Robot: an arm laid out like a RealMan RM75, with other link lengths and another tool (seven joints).
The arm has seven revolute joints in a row. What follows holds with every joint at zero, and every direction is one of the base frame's. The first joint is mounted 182.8 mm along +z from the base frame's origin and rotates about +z. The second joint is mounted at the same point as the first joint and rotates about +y. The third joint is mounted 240.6 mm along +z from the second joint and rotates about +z. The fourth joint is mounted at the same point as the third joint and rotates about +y. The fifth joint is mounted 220.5 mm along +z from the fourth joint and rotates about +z. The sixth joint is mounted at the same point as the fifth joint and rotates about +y. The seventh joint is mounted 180 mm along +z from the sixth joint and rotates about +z. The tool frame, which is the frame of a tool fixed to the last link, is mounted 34 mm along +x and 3 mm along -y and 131 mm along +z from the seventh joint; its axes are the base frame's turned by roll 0, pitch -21.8 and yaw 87.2 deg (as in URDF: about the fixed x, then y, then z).
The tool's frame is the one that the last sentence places.
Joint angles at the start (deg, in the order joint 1, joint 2, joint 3, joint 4, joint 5, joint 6, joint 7):
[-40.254 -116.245 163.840 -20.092 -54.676 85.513 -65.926]
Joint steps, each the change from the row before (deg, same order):
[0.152 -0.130 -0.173 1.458 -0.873 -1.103 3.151]
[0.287 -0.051 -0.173 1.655 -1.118 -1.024 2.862]
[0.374 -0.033 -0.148 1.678 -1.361 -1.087 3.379]
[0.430 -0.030 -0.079 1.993 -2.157 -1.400 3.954]
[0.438 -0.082 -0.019 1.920 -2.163 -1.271 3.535]
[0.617 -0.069 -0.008 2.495 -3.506 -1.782 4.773]
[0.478 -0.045 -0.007 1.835 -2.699 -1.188 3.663]
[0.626 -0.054 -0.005 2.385 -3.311 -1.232 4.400]
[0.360 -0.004 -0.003 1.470 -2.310 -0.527 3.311]
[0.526 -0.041 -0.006 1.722 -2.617 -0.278 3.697]
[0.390 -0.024 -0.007 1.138 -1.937 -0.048 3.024]
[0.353 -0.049 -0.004 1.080 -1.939 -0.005 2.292]
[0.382 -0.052 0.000 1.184 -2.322 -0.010 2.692]
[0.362 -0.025 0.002 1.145 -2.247 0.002 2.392]
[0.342 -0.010 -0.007 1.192 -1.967 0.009 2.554]
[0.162 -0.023 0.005 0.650 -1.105 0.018 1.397]
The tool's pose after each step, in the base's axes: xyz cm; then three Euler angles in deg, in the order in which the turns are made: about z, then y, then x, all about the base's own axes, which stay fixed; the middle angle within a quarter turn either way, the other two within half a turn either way. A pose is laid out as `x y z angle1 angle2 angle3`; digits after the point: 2 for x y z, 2 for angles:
-17.55 51.60 -3.31 25.93 10.47 -102.72
-17.63 51.72 -3.40 26.43 10.25 -101.20
-17.81 51.84 -3.41 27.27 9.88 -99.35
-18.11 52.09 -3.20 28.03 9.18 -96.87
-18.43 52.29 -3.06 28.50 8.36 -94.67
-19.11 52.62 -2.58 29.04 6.73 -91.37
-19.69 52.81 -2.20 29.58 5.40 -88.94
-20.38 52.94 -1.82 30.13 3.72 -86.21
-20.77 52.98 -1.43 30.91 2.78 -84.14
-21.22 52.90 -1.01 31.67 1.73 -81.83
-21.56 52.79 -0.64 32.64 1.04 -79.96
-21.92 52.69 -0.24 33.01 0.18 -78.33
-22.41 52.58 0.25 33.58 -0.91 -76.40
-22.93 52.46 0.73 34.03 -2.08 -74.63
-23.37 52.33 1.06 34.78 -3.10 -73.05
-23.60 52.25 1.23 35.18 -3.66 -72.19

